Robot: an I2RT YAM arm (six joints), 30 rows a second.
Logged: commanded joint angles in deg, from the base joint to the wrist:
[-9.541 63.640 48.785 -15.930 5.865 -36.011]
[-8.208 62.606 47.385 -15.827 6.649 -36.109]
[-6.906 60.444 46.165 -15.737 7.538 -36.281]
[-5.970 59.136 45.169 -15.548 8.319 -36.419]
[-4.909 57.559 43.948 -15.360 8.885 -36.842]
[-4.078 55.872 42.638 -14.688 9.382 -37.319]
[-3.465 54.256 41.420 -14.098 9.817 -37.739]
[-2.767 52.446 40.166 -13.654 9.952 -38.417]
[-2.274 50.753 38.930 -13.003 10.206 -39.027]
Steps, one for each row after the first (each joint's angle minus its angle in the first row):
[1.333 -1.034 -1.400 0.103 0.784 -0.098]
[2.635 -3.196 -2.620 0.193 1.673 -0.270]
[3.571 -4.504 -3.616 0.382 2.454 -0.408]
[4.632 -6.081 -4.837 0.570 3.020 -0.831]
[5.463 -7.768 -6.147 1.242 3.517 -1.308]
[6.076 -9.384 -7.365 1.832 3.952 -1.728]
[6.774 -11.194 -8.619 2.276 4.087 -2.406]
[7.267 -12.887 -9.855 2.927 4.341 -3.016]

